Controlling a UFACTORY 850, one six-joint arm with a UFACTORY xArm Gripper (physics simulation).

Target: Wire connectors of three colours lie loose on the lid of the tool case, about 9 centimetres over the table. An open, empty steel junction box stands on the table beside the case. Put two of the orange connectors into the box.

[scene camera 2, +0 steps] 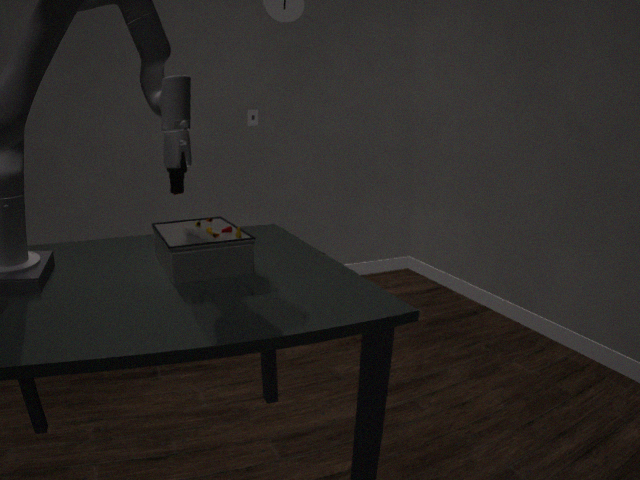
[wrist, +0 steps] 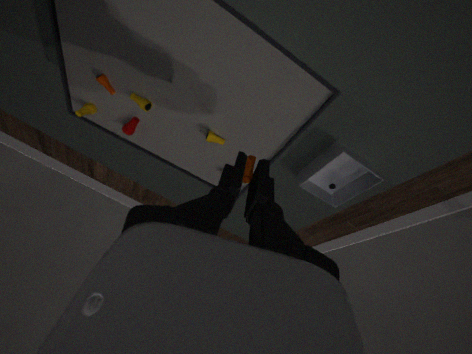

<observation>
my gripper: scene camera 2; wrist
same spot on my gripper: (wrist: 268,230) = (scene camera 2: 170,172)
</observation>
